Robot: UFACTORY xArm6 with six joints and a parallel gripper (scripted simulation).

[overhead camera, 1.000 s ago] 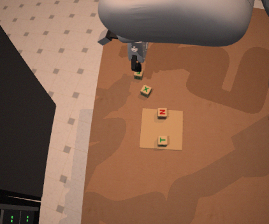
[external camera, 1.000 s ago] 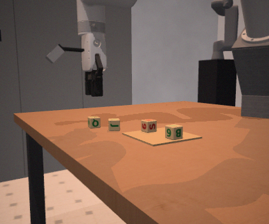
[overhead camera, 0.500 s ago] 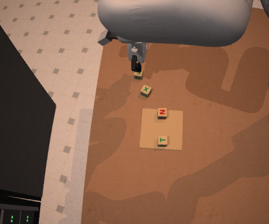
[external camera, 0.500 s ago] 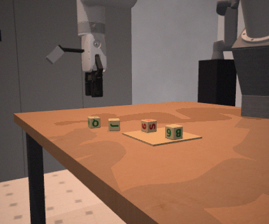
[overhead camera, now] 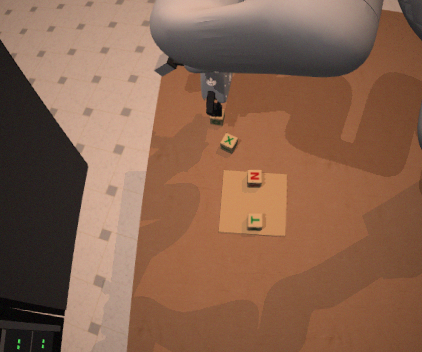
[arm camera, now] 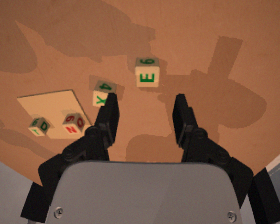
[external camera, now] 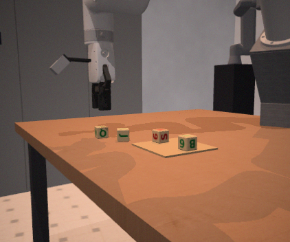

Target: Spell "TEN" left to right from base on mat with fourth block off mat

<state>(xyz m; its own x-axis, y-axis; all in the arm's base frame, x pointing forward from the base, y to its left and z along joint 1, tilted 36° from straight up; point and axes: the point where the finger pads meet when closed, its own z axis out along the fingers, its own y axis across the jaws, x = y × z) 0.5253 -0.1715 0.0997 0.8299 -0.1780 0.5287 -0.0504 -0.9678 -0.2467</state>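
My hand is 8 cm above the E block. The rest, counted from my hand: tan mat (19 cm to the left, 10 cm behind, 9 cm below); X block (8 cm below, 7 cm to the left, 3 cm behind); T block (24 cm to the left, 11 cm behind, 7 cm below).
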